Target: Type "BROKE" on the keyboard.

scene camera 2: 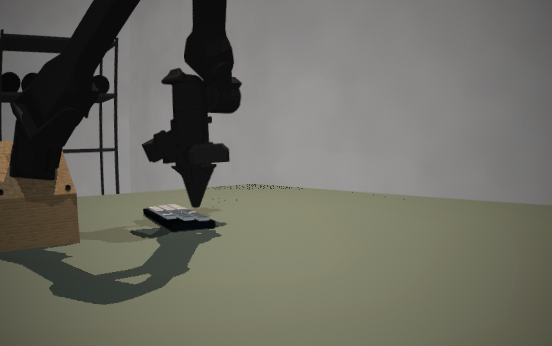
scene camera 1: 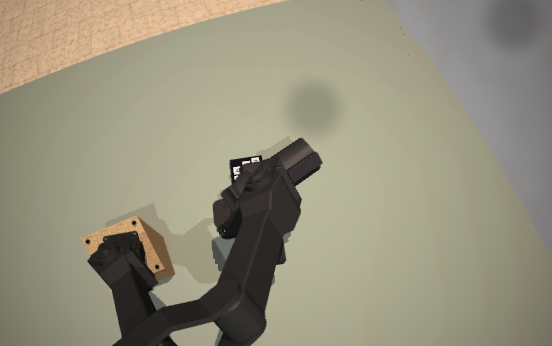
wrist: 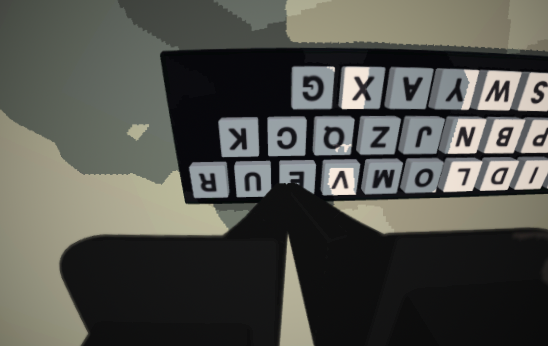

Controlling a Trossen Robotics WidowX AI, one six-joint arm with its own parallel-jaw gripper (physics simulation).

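Seen in the pictures: gripper, between the fingertips: [scene camera 2: 195, 207] [wrist: 285, 193]; arm's base, origin of its link: [scene camera 2: 32, 163] [scene camera 1: 124, 249].
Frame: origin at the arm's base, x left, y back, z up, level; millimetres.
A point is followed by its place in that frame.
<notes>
The black keyboard [scene camera 1: 238, 163] @[z -99, x 163, y -237 mm] [scene camera 2: 192, 226] @[z -105, x -40, y -232 mm] [wrist: 220, 82] @[z -99, x -14, y -214 mm] lies flat, its light keys upside down in the wrist view. My gripper [scene camera 2: 196, 205] @[z -83, x 8, y -260 mm] [wrist: 285, 193] @[z -83, x 8, y -260 mm] is shut and empty, pointing down. In the wrist view its tips overlap the lower edge of the E key [wrist: 296, 175] @[z -94, x 14, y -257 mm], between the U key [wrist: 252, 177] @[z -94, x -6, y -256 mm] and the V key [wrist: 341, 179] @[z -94, x 35, y -262 mm]. In scene camera 2 the tips are a little above the keys. The R key [wrist: 208, 180] @[z -94, x -27, y -255 mm], K key [wrist: 239, 137] @[z -94, x -9, y -236 mm], O key [wrist: 422, 177] @[z -94, x 74, y -266 mm] and B key [wrist: 505, 136] @[z -94, x 113, y -249 mm] also show. In scene camera 1 the arm hides the fingertips and much of the keyboard.
The wooden base block [scene camera 1: 164, 255] @[z -74, x -6, y -52 mm] [scene camera 2: 37, 222] @[z -78, x -49, y 1 mm] carries the arm and stands left of the keyboard. A dark shelf rack [scene camera 2: 117, 120] with round dark objects stands behind the arm at the left. The arm's shadows fall across the green surface [scene camera 1: 400, 240] @[z -112, x -92, y -523 mm] [scene camera 2: 375, 270] @[z -112, x -368, y -281 mm].
</notes>
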